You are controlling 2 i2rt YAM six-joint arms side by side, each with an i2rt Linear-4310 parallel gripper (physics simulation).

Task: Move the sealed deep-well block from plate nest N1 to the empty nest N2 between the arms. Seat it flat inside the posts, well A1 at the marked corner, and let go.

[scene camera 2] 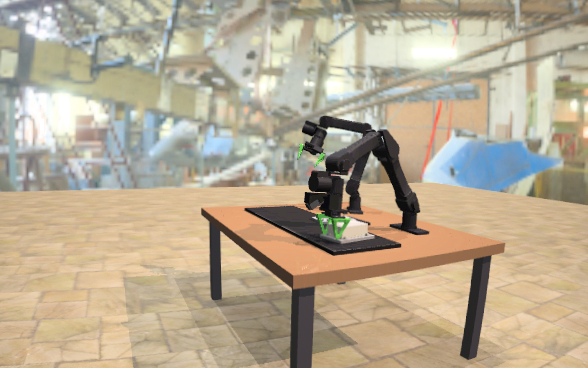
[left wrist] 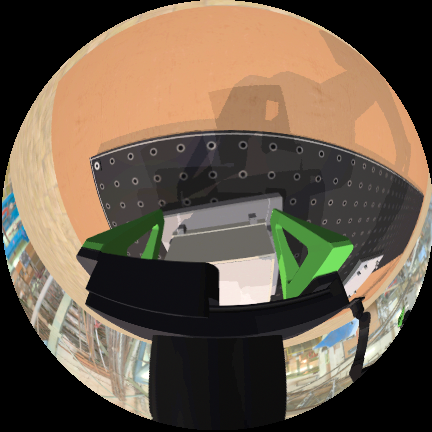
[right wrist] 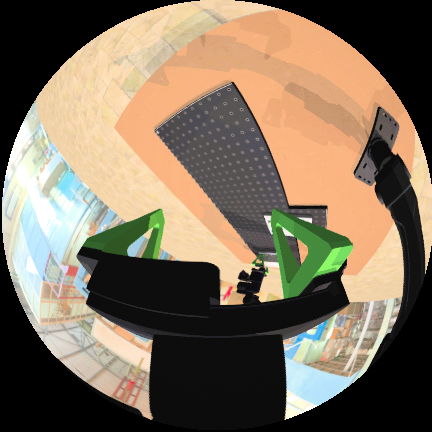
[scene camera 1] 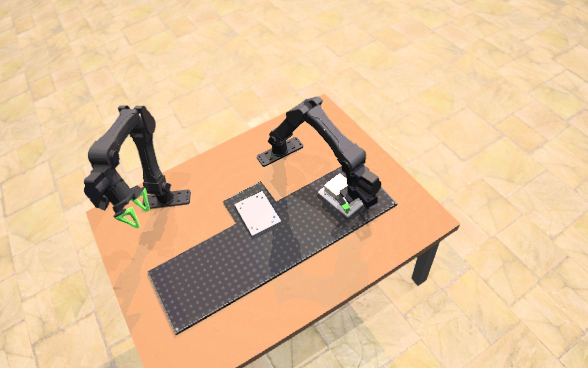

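Seen in the pictures: left gripper, fingertip midpoint: (scene camera 2: pixel 330 236) (left wrist: pixel 216 214) (right wrist: pixel 263 256) (scene camera 1: pixel 357 206); right gripper, fingertip midpoint: (scene camera 2: pixel 306 163) (right wrist: pixel 217 214) (scene camera 1: pixel 143 219); left arm's base at its link origin: (scene camera 2: pixel 408 230) (scene camera 1: pixel 280 152); right arm's base at its link origin: (scene camera 2: pixel 354 210) (left wrist: pixel 354 301) (right wrist: pixel 377 148) (scene camera 1: pixel 166 200).
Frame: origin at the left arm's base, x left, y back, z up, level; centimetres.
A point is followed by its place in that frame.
The sealed deep-well block (scene camera 1: pixel 336 185) @[x 7.0, y -32.7, z 6.6 cm] (scene camera 2: pixel 355 229) @[x 12.4, y -34.6, z 5.3 cm] (left wrist: pixel 247 282) @[x 6.9, y -38.8, z 6.7 cm] is a pale box standing in the grey plate nest N1 (scene camera 1: pixel 327 201) @[x 1.9, y -34.2, z 2.0 cm] (scene camera 2: pixel 350 239) @[x 14.8, y -37.9, z 2.4 cm] (left wrist: pixel 235 212) @[x 8.0, y -42.9, z 2.5 cm]. My left gripper (scene camera 1: pixel 348 204) @[x 9.5, y -42.9, z 2.7 cm] (scene camera 2: pixel 333 235) @[x 9.5, y -42.9, z 2.7 cm] (left wrist: pixel 216 214) @[x 9.5, y -42.9, z 2.7 cm] is open and low at the block, with one green finger on each side of it in the left wrist view. The arm hides part of the block. Nest N2 (scene camera 1: pixel 257 213) @[x -23.3, y -24.4, z 2.5 cm] (left wrist: pixel 362 275) @[x -24.0, y -26.4, z 2.5 cm] (right wrist: pixel 270 227) @[x -22.0, y -31.1, z 2.4 cm] is a white plate with small posts and holds no block. My right gripper (scene camera 1: pixel 142 218) @[x -60.4, y -20.9, z 24.7 cm] (scene camera 2: pixel 308 161) @[x -60.4, y -20.9, z 24.7 cm] (right wrist: pixel 217 214) @[x -60.4, y -20.9, z 24.7 cm] is open and empty, high above the table. Well A1 and the marked corner cannot be made out.
A long black perforated board (scene camera 1: pixel 210 270) @[x -48.7, y -36.0, z 1.3 cm] (scene camera 2: pixel 280 217) @[x -35.6, y -44.2, z 1.7 cm] (left wrist: pixel 195 165) @[x 11.3, y -46.7, z 1.3 cm] (right wrist: pixel 215 145) @[x -56.5, y -35.4, z 1.3 cm] lies on the orange table (scene camera 1: pixel 310 305) @[x -25.2, y -65.6, z 0.0 cm] (scene camera 2: pixel 450 245) @[x 29.0, y -3.1, z 0.0 cm]. N1 stands near its right end in scene camera 1. N2 sits at its back edge, partly on a small dark extension.
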